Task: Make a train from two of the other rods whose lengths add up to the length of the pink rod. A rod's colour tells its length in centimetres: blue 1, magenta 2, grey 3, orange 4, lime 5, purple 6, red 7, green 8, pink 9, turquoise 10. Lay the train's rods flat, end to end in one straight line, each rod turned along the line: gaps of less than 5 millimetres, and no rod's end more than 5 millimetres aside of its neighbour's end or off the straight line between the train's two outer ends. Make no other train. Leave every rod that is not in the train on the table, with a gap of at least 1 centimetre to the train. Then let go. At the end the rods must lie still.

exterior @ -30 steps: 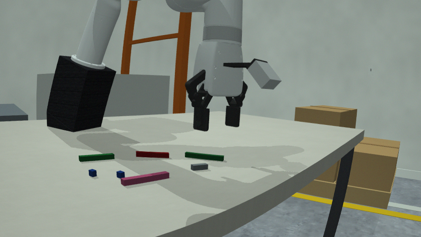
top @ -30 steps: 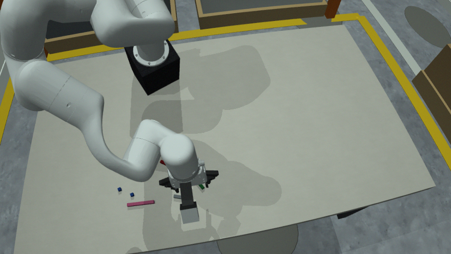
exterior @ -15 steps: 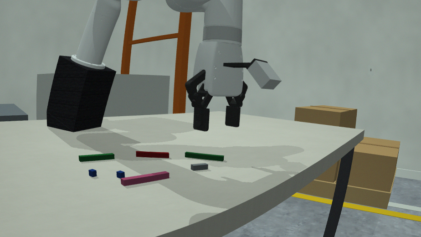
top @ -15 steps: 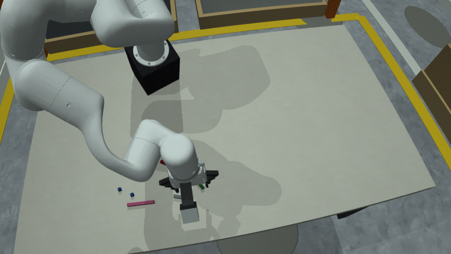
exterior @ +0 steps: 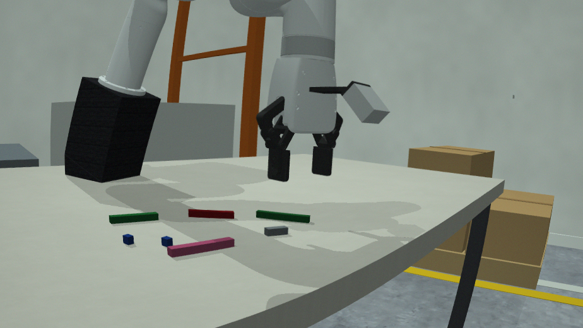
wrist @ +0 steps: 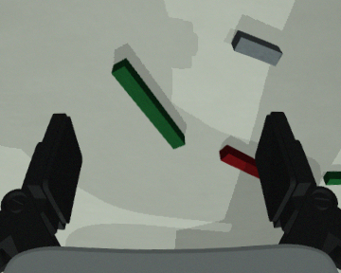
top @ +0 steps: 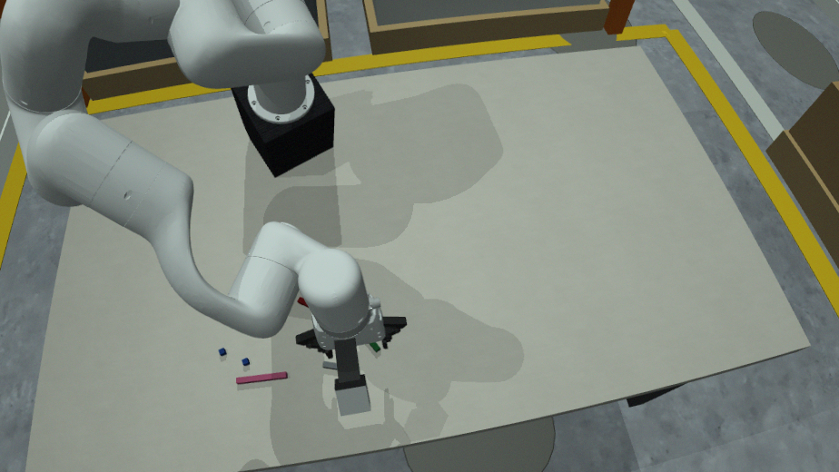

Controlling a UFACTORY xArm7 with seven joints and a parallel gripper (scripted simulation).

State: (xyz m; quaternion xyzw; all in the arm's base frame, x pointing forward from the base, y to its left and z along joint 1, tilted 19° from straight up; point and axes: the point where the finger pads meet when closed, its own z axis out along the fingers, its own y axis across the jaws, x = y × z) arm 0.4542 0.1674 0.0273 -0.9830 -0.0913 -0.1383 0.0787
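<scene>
The grey rod is 2 cm ahead of my hand, 5 cm to the right of it and 8 cm below it. Round my hand: red rod: 9 cm behind, 9 cm to the right, 8 cm below; pink rod: 5 cm ahead, 17 cm to the right, 8 cm below.
</scene>
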